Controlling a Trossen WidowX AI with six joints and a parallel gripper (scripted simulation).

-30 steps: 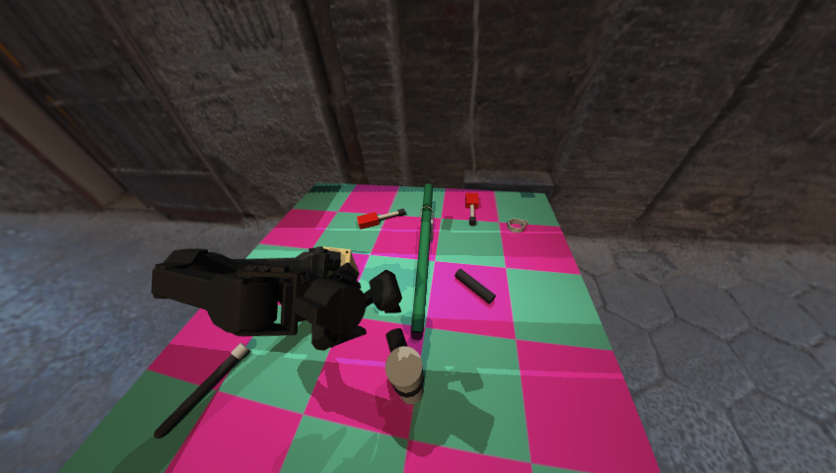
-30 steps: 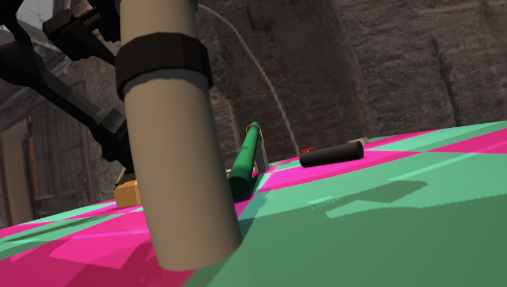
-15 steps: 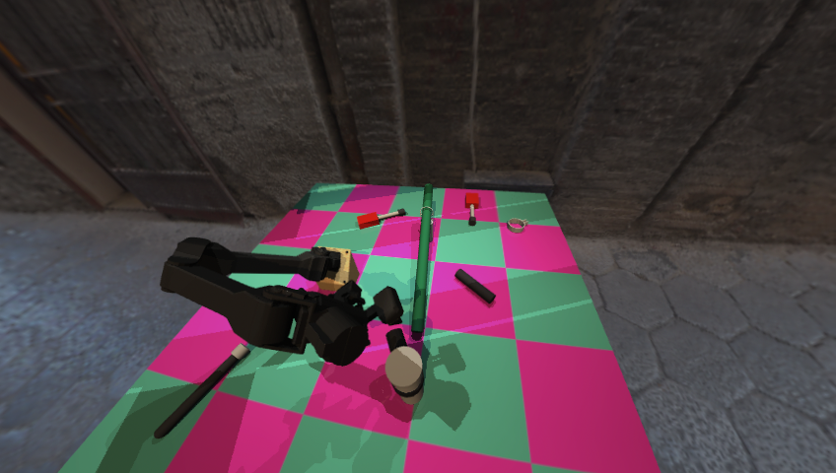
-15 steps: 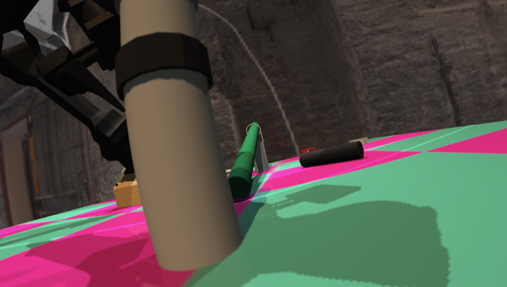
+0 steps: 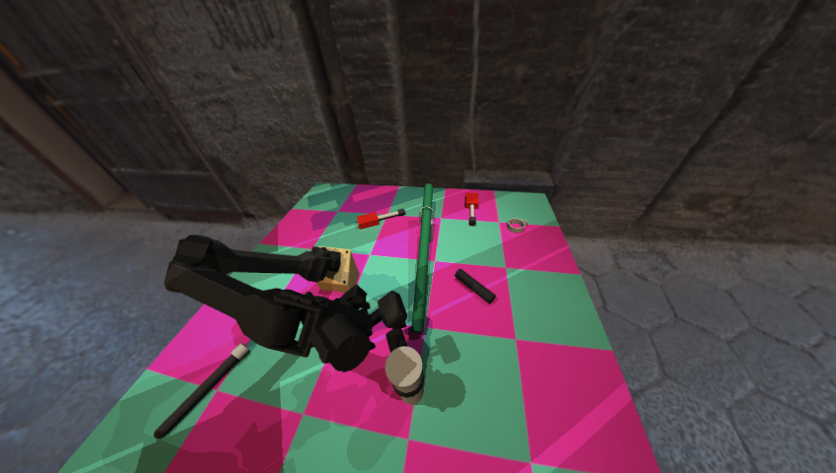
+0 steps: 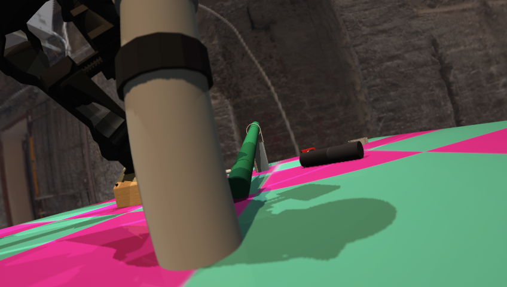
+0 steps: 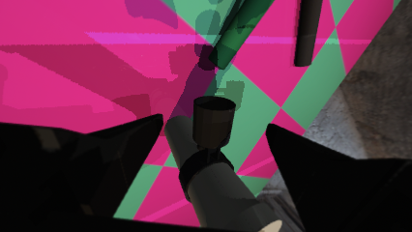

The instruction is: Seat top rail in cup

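Right now the black brace band is 40 mm ahead of my gripper tip, 40 mm to the right of it and 20 mm below it. Round my gripper tip: black cylinder 200 mm ahead, 260 mm to the left, 130 mm below.
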